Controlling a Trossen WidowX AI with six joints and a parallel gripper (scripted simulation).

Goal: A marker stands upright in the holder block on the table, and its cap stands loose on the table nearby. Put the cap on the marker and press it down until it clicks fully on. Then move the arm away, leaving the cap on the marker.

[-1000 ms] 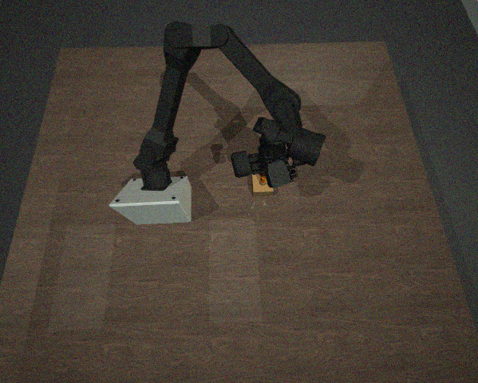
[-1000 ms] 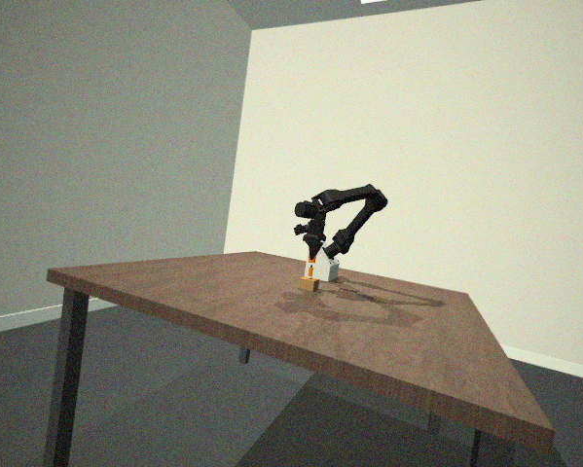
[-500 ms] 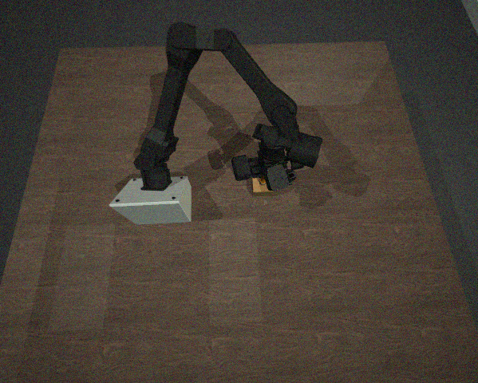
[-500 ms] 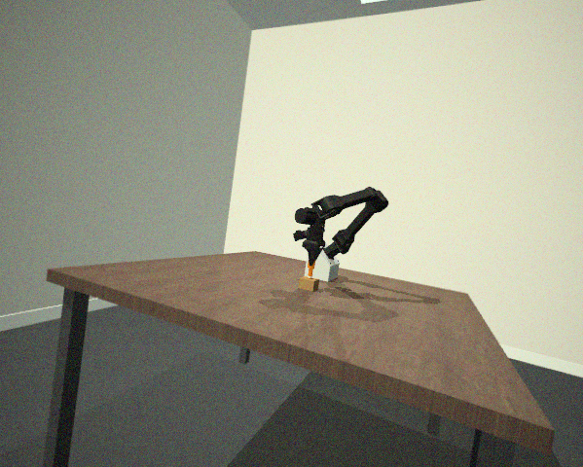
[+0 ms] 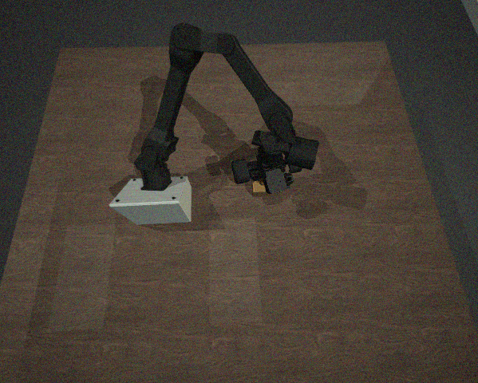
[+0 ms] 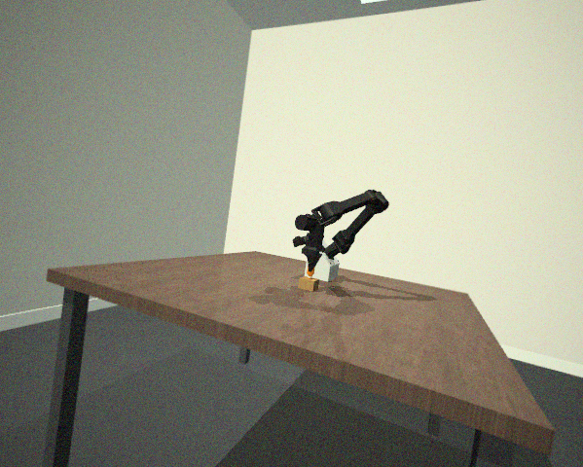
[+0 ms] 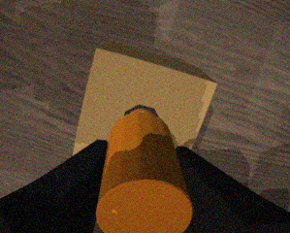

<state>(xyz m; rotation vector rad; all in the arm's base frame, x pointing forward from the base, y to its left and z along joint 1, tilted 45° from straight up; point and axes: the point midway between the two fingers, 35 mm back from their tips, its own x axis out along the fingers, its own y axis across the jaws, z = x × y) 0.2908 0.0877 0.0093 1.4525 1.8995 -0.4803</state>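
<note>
Now: gripper tip 1 cm below the orange cap. Also, from my gripper tip: holder block 5 cm below.
</note>
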